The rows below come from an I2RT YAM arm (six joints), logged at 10 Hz.
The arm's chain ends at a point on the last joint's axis. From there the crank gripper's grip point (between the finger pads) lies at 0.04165 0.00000 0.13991 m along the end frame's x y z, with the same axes.
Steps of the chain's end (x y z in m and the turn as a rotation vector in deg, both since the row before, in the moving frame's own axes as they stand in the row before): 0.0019, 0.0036, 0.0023, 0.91, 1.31, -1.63; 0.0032, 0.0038, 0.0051, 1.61, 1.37, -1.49; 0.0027, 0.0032, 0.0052, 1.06, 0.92, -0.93; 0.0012, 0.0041, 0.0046, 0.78, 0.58, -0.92; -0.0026, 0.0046, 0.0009, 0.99, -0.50, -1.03
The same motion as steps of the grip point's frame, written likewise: 0.0050, 0.0002, 0.0013, 0.91, 1.31, -1.63; 0.0065, -0.0012, 0.0040, 1.61, 1.37, -1.49; 0.0049, -0.0001, 0.0045, 1.06, 0.92, -0.93; 0.0026, 0.0015, 0.0042, 0.78, 0.58, -0.92; -0.0039, 0.0014, 0.0012, 0.99, -0.50, -1.03
